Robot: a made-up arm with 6 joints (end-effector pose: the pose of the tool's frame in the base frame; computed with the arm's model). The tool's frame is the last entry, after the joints.
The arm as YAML. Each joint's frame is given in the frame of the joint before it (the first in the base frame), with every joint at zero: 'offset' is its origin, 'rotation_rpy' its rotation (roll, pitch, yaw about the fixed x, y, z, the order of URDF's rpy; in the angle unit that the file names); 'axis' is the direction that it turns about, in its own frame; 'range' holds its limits. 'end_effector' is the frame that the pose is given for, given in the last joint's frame.
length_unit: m
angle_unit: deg
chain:
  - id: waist
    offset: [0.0, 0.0, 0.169]
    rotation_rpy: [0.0, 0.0, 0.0]
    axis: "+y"
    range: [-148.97, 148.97]
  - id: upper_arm
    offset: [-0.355, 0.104, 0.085]
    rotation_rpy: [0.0, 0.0, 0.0]
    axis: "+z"
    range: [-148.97, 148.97]
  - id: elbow
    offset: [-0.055, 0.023, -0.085]
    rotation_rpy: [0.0, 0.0, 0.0]
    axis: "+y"
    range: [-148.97, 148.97]
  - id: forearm
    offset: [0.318, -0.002, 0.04]
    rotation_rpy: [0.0, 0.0, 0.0]
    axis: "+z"
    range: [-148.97, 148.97]
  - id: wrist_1
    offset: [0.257, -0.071, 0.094]
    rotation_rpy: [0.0, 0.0, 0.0]
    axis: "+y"
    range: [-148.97, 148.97]
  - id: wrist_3
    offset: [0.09, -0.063, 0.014]
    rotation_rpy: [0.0, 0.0, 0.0]
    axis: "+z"
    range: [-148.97, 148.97]
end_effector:
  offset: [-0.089, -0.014, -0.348]
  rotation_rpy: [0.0, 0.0, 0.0]
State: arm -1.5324 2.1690 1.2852 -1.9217 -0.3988 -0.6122
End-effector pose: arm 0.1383 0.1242 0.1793 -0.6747 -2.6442 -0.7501
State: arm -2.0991 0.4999 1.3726 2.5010 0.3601 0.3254
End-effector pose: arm 0.6046 0.2408 -0.2050 -1.4566 0.7552 2.2707
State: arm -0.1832 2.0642 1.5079 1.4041 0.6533 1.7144
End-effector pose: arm -0.2536 -0.1522 -0.4587 -0.3041 -1.7789 -0.3938
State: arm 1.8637 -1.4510 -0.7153 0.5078 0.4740 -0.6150
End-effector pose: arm 0.2597 -0.2976 0.4177 -1.6936 1.2647 -0.7139
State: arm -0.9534 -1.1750 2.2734 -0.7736 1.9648 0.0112
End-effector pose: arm 0.0224 0.0572 -0.3240 -1.0233 -2.4557 -0.3854
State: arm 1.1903 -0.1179 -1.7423 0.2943 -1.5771 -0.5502
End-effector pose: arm 0.5548 0.2420 1.1369 0.6225 -1.9697 0.0633
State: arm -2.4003 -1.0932 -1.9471 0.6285 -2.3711 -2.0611
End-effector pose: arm 0.0556 0.8506 -0.5033 0.8076 1.2680 -1.4117
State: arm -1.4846 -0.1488 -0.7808 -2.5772 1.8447 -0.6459
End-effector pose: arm -0.4068 0.2331 -0.1066 2.2207 0.4783 0.9109
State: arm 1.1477 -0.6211 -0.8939 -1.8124 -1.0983 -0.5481
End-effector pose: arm -0.2056 -0.3052 0.7742 -1.5453 -1.4781 -1.8662
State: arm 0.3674 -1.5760 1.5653 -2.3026 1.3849 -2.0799
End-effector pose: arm -0.3593 0.2036 -0.0293 0.2902 -0.4147 -0.4557
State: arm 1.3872 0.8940 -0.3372 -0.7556 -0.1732 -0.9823
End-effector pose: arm 0.0231 0.3285 0.0070 -0.2205 1.0398 -0.9726
